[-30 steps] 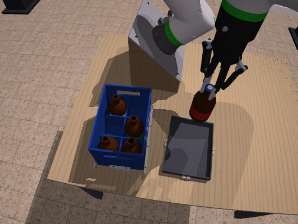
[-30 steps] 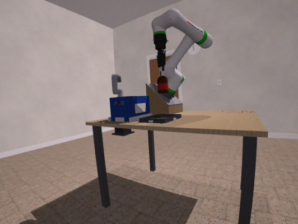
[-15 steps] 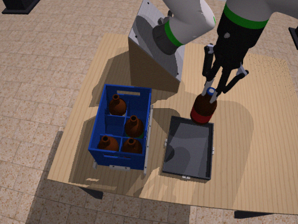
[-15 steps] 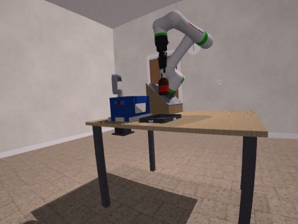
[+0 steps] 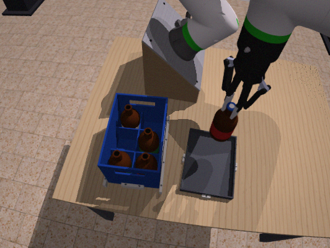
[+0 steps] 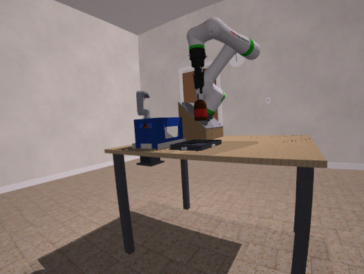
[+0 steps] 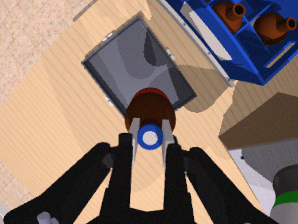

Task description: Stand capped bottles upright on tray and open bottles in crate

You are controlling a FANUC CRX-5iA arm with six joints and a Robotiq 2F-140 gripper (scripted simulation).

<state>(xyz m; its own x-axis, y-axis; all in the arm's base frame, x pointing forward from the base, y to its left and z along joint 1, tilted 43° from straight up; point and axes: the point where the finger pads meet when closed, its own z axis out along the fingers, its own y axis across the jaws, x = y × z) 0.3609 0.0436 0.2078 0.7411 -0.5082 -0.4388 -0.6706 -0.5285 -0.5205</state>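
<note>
Now: the capped bottle 7 cm below my hand. From my hand the other things lie so: dark grey tray: 6 cm ahead, 29 cm below; blue crate: 5 cm ahead, 28 cm to the right, 21 cm below.
</note>
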